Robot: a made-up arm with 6 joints. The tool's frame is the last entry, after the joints.
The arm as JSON. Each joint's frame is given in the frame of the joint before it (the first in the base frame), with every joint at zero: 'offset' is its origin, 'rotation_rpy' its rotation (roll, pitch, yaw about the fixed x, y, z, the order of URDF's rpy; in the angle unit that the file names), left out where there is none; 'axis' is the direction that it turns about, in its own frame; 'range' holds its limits. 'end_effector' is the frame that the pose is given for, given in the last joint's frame.
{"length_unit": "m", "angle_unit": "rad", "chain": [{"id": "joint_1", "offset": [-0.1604, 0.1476, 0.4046], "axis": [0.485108, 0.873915, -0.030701], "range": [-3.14, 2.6]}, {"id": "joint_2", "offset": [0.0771, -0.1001, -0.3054], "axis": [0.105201, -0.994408, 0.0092], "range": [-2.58, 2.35]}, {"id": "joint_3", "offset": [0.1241, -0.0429, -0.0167], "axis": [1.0, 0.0, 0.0], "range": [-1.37, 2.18]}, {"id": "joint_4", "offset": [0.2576, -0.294, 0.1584], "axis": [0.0, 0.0, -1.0], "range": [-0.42, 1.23]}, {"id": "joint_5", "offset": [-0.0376, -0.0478, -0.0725], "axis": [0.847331, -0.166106, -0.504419], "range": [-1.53, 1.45]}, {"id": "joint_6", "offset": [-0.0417, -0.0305, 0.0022], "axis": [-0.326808, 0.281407, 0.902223], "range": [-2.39, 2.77]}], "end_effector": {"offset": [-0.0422, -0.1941, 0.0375], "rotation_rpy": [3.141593, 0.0, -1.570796]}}
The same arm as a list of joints. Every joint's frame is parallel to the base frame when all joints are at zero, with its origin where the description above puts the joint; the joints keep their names.
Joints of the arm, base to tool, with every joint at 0 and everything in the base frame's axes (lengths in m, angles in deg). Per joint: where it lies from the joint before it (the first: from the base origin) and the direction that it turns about. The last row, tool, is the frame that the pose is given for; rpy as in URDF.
joint_1: offset -0.1604 0.1476 0.4046 axis 0.485108 0.873915 -0.030701
joint_2: offset 0.0771 -0.1001 -0.3054 axis 0.105201 -0.994408 0.0092
joint_3: offset 0.1241 -0.0429 -0.0167 axis 1 0 0
joint_4: offset 0.2576 -0.294 0.1584 axis 0 0 -1
joint_5: offset -0.0376 -0.0478 -0.0725 axis 0.847331 -0.166106 -0.504419
joint_6: offset -0.0417 -0.0305 0.0022 axis -0.326808 0.281407 0.902223
tool: offset -0.0422 -0.1941 0.0375 rpy -180 0 -90
Joint limits (deg, base to tool): -179.91..148.97 -147.82..134.65 -78.5..124.9 -24.06..70.47 -87.66..83.08 -136.94..158.71

